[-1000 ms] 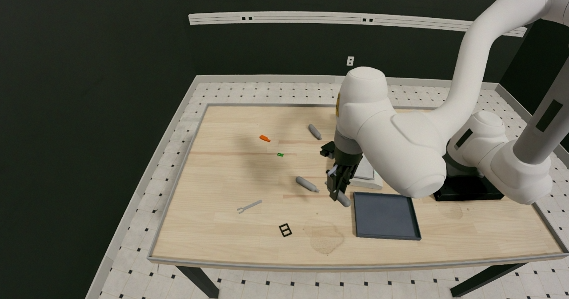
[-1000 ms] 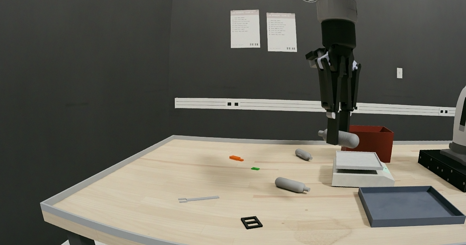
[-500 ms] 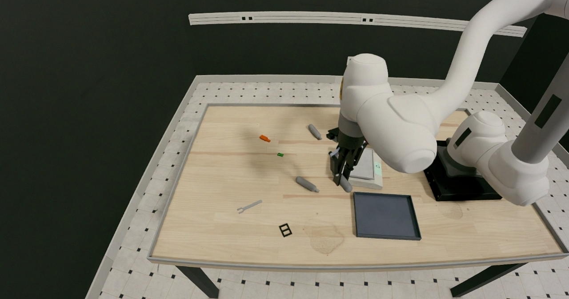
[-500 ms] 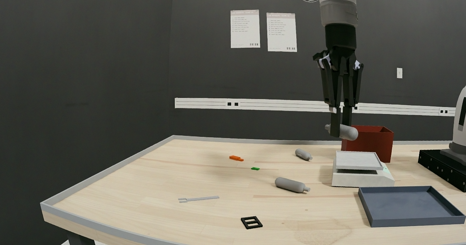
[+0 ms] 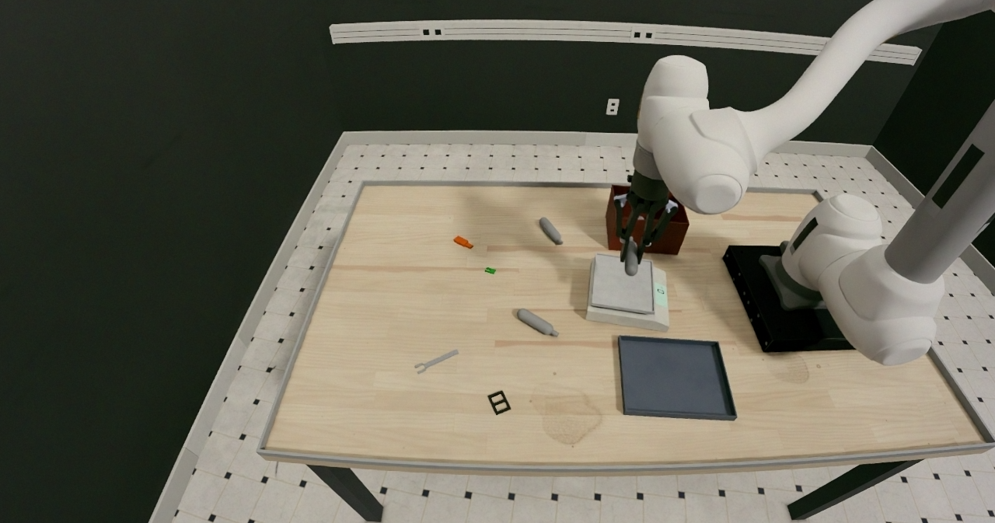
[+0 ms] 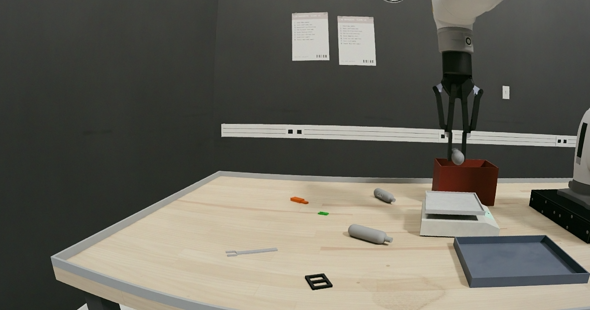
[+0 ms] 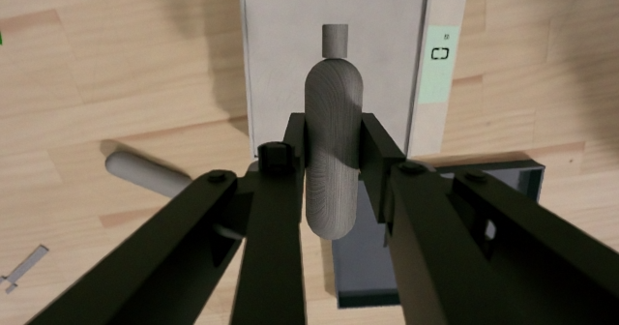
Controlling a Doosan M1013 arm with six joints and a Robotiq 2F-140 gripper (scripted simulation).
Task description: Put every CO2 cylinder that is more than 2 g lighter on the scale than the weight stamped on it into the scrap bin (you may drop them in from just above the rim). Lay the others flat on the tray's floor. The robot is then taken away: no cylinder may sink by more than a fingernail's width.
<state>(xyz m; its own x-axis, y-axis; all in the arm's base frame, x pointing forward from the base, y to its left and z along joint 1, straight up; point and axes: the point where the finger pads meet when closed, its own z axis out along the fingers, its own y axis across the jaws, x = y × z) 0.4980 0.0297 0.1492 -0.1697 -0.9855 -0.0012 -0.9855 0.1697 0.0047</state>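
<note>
Right now the grey scale platform is 150 mm below my hand, 20 mm to the right of it and 10 mm behind it. The rest, counted from my hand: red scrap bin (260 mm to the right, 170 mm below, 120 mm behind); then white scale (170 mm below, 20 mm to the right, 20 mm behind); then dark grey tray (210 mm to the left, 200 mm below, 100 mm behind).
</note>
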